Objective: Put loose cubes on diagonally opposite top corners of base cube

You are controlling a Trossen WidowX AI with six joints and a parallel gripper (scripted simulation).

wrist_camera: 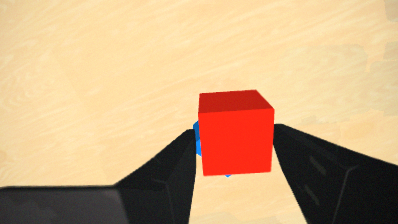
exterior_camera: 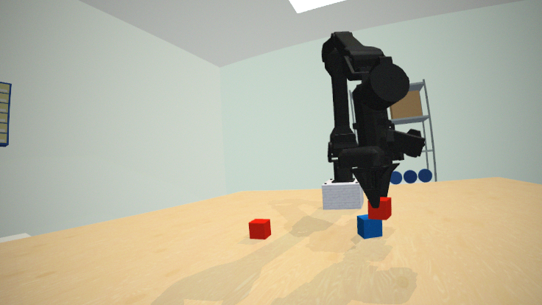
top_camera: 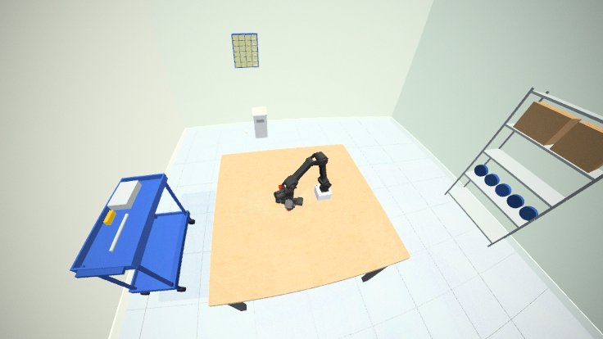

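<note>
The blue base cube is 40 mm below my gripper tip, 20 mm to the right of it and 10 mm behind it.
</note>
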